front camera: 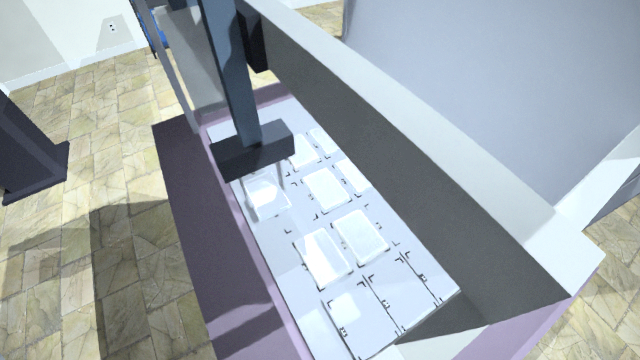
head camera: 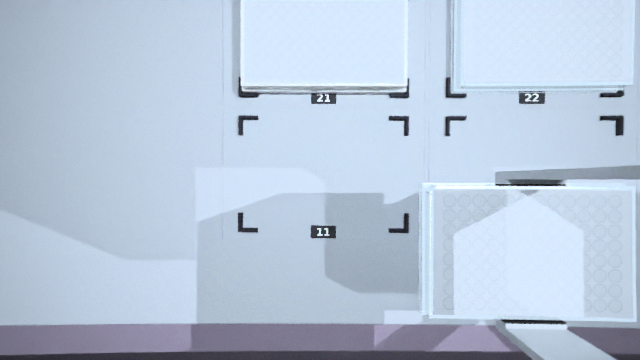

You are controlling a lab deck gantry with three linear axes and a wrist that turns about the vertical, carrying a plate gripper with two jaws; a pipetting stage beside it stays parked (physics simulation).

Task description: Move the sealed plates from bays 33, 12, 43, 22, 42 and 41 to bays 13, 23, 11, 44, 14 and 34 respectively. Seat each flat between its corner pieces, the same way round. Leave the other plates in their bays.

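Frame: origin at the robot's base, x ahead, y down, z left, level; centimetres.
Where they show: gripper, fingertip midpoint: [front camera: 266, 194] [head camera: 523, 249]; robot's base at its link origin: [head camera: 240, 233].
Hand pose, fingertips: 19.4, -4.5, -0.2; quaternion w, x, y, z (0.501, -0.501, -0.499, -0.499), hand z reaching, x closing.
Things, the pixels of their top centre, and the offset from my fingertips, as dx, dy, dz. "pt": a spot on its surface instead.
- sealed plate at its top centre: [head camera: 531, 252] [front camera: 265, 193] +0.0, -0.7, +0.0
- Bay 11 at a spot on its surface: [head camera: 280, 155] pt -16.2, +4.5, +6.5
- bay 22 plate at its top centre: [head camera: 547, 29] [front camera: 325, 187] +3.7, +3.1, +15.6
- bay 13 at a spot on its surface: [front camera: 322, 257] pt +20.6, +3.1, +4.5
- bay 23 at a spot on its surface: [front camera: 360, 236] pt +20.7, +3.1, +15.2
- Bay 14 at a spot on its surface: [front camera: 367, 325] pt +37.9, +3.1, +4.9
- bay 34 at a spot on its surface: [front camera: 425, 267] pt +35.0, +3.1, +23.6
- bay 21 plate at its top centre: [head camera: 324, 30] [front camera: 298, 149] -12.7, +3.1, +15.7
- bay 31 at a spot on its surface: [front camera: 324, 140] pt -12.0, +3.1, +24.6
- bay 32 at a spot on its surface: [front camera: 352, 174] pt +3.8, +3.1, +24.4
My gripper [front camera: 266, 196] [head camera: 533, 253] is shut on a sealed plate [front camera: 272, 202] [head camera: 605, 250], one jaw on each long side, and holds it level above the bay 12 area. Bay 11 [head camera: 280, 155] is empty in the head view, left of the held plate. The bay 22 plate [front camera: 326, 189] [head camera: 542, 45] sits between its corner pieces. Plates sit in bay 13 [front camera: 322, 257] and bay 23 [front camera: 360, 236]. Bay 14 [front camera: 367, 325] and bay 34 [front camera: 425, 267] hold no plate. The gantry beam hides bays 41, 42, 43 and 44 in the front view.
The bay 21 plate [front camera: 302, 152] [head camera: 324, 45] lies beside bay 11. Plates also lie in bay 31 [front camera: 324, 140] and bay 32 [front camera: 352, 174]. The large gantry beam [front camera: 400, 165] crosses over the deck's far side. A purple border [head camera: 280, 337] runs along the deck's front edge.
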